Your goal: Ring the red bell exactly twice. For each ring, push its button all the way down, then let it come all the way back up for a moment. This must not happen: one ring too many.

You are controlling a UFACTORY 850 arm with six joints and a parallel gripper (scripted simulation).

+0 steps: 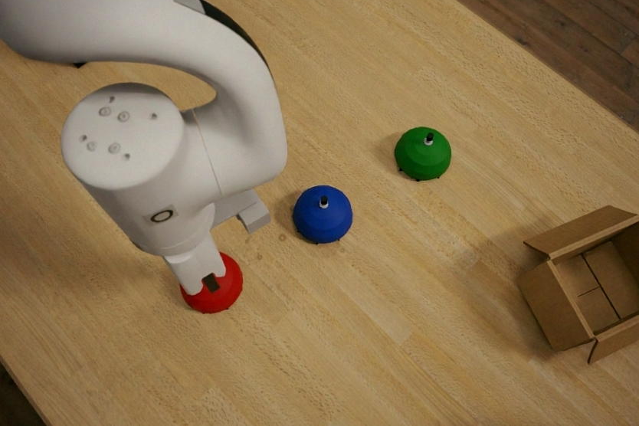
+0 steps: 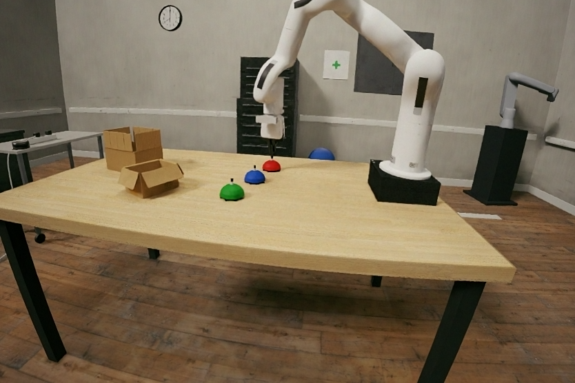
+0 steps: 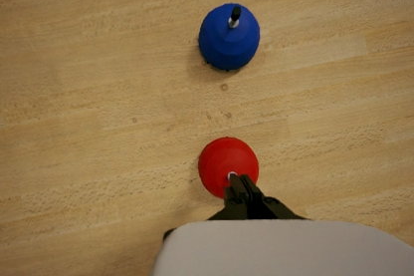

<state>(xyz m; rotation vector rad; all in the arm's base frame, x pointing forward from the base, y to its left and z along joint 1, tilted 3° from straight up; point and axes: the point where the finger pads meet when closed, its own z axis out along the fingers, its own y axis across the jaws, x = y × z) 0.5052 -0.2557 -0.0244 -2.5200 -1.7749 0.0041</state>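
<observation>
Right now my hand is 60 mm above the red bell. Round my hand: green bell: 120 mm ahead, 340 mm to the left, 60 mm below; then blue bell: 60 mm ahead, 170 mm to the left, 60 mm below.
</observation>
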